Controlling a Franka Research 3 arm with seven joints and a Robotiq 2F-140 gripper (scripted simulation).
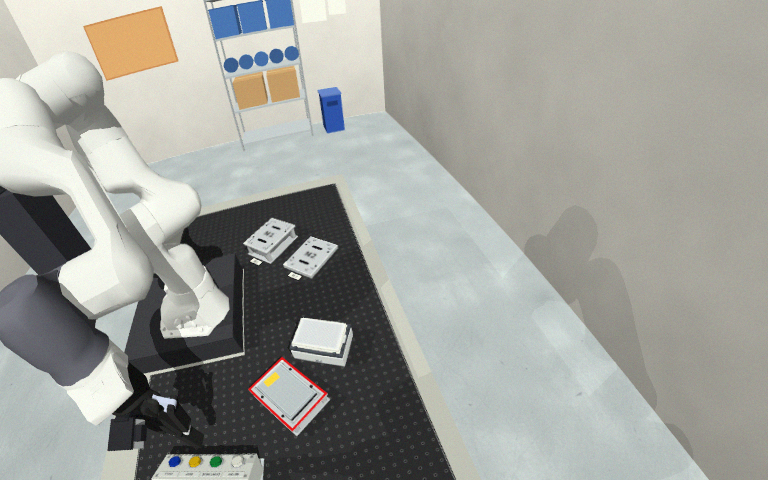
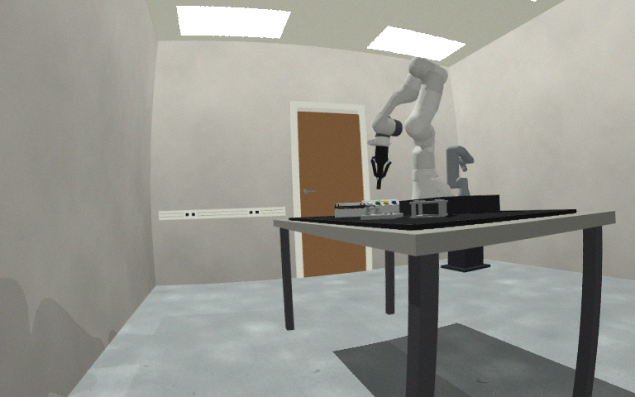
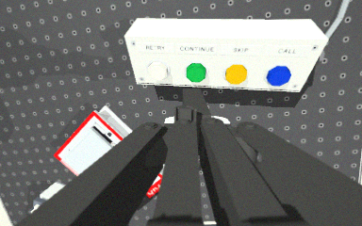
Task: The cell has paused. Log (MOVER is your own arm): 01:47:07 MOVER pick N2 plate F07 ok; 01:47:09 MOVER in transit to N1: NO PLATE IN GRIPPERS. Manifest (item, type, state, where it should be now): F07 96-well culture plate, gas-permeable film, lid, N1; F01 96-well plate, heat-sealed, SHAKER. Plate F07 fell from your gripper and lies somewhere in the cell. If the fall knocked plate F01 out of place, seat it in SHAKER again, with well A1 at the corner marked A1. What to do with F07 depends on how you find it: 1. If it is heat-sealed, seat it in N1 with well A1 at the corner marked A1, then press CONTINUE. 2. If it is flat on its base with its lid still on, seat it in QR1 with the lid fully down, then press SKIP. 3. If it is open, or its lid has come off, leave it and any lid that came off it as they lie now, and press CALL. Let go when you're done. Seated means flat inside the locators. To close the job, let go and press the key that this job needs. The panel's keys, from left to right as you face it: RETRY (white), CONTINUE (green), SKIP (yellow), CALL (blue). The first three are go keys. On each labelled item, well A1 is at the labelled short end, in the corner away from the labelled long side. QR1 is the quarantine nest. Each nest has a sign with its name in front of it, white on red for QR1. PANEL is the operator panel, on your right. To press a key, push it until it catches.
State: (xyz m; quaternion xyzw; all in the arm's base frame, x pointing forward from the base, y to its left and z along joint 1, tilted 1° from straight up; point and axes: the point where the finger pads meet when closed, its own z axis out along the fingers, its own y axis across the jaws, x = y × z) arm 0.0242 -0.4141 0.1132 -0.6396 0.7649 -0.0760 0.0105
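Right now my hand is 50 mm past the yellow skip key, 10 mm to the left of it and 110 mm above it. Also, from my hand: blue call key 100 mm behind, 110 mm below; white retry key 50 mm ahead, 30 mm to the right, 110 mm below; green continue key 20 mm to the right, 110 mm below.
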